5 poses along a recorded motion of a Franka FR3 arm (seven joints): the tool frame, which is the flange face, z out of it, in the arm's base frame.
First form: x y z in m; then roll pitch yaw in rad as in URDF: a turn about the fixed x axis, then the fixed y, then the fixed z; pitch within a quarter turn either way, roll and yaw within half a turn.
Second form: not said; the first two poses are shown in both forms.
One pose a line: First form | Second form
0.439 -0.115 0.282 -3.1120 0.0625 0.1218 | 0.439 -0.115 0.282 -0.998 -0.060 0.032 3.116
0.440 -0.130 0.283 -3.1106 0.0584 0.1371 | 0.440 -0.130 0.283 -0.997 -0.068 0.030 3.115
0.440 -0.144 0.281 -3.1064 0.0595 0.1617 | 0.440 -0.144 0.281 -0.996 -0.080 0.031 3.111
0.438 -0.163 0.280 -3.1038 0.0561 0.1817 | 0.438 -0.163 0.280 -0.995 -0.090 0.030 3.109
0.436 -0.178 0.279 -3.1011 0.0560 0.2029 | 0.436 -0.178 0.279 -0.994 -0.101 0.030 3.107
